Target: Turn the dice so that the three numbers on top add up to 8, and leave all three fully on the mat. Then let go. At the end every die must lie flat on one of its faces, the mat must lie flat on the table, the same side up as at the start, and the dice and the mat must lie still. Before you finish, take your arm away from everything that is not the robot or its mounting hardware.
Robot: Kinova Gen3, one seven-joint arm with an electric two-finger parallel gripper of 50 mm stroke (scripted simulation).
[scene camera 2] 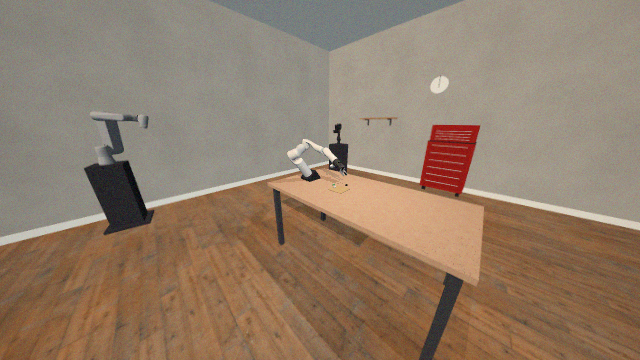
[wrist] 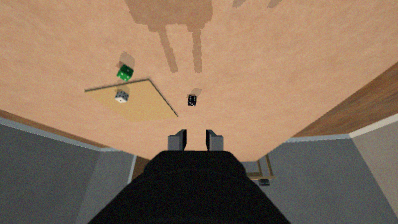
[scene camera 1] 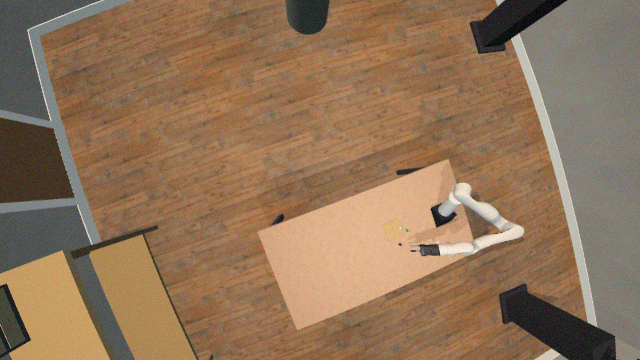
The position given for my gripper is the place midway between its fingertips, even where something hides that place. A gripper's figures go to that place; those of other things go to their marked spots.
Scene:
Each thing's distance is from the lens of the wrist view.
my gripper (wrist: 196, 136): 19 cm
tan mat (wrist: 145, 103): 29 cm

